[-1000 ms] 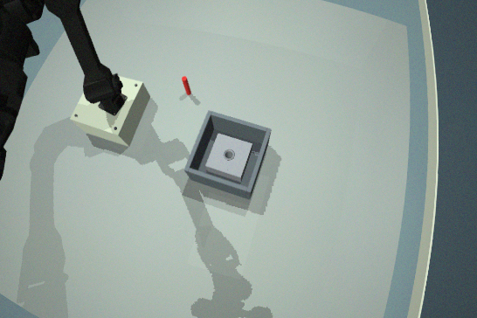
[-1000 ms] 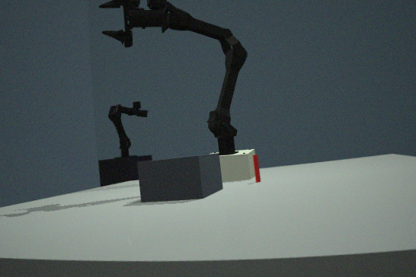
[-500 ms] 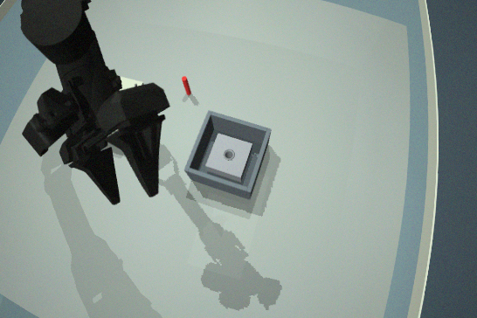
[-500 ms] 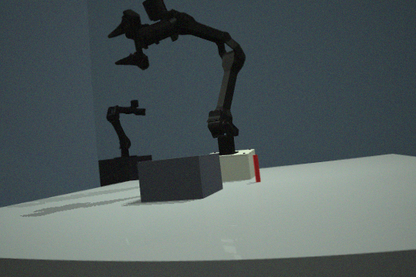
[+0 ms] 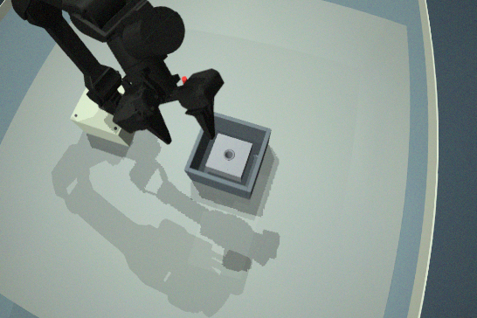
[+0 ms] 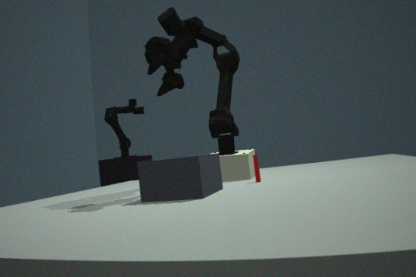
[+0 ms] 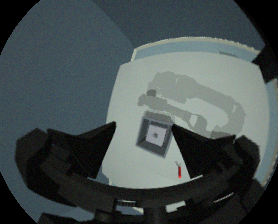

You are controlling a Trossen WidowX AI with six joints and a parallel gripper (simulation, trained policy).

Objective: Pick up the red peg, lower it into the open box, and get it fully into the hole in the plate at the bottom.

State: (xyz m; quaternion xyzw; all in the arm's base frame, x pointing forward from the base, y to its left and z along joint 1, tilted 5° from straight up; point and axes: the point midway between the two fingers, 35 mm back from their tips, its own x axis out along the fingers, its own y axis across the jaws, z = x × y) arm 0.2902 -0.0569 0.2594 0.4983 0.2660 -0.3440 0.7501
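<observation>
Right now my gripper tip is 26 cm above the red peg, 21 cm to the right of it and 18 cm past it. The rest, counted from my gripper tip: grey box 28 cm below, 7 cm to the left, 2 cm ahead; then light grey plate 26 cm below, 7 cm to the left, 2 cm ahead.
</observation>
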